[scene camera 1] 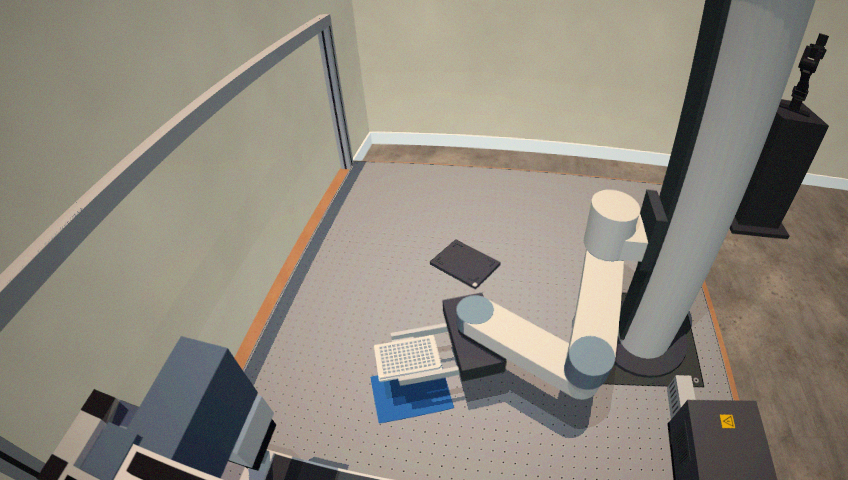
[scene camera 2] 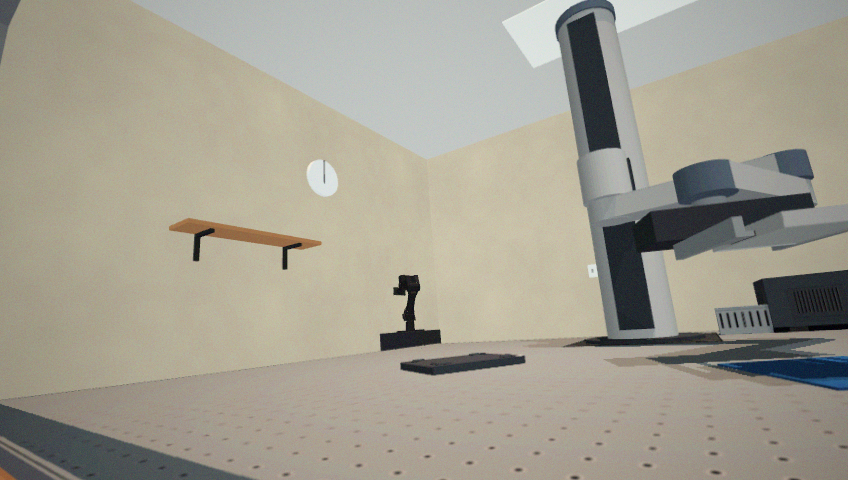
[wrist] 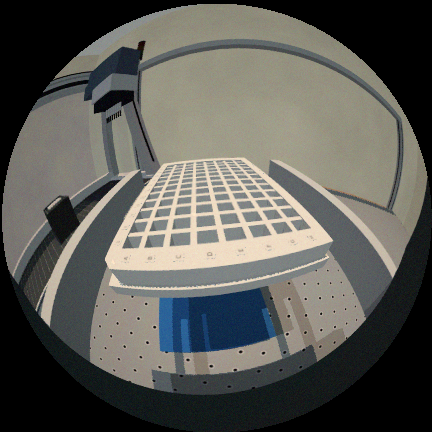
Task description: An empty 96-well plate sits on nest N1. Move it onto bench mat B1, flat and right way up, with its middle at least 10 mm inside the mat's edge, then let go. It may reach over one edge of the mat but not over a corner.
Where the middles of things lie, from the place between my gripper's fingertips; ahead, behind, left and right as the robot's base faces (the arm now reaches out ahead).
Now: hand 140 mm above the blue bench mat B1 (scene camera 1: 393, 402) and 20 mm past it. From my hand the other things lie so: white 96-well plate (scene camera 1: 413, 356) (20 mm behind, 10 mm to the right); dark nest N1 (scene camera 1: 459, 262) (430 mm to the right, 130 mm below, 80 mm behind).
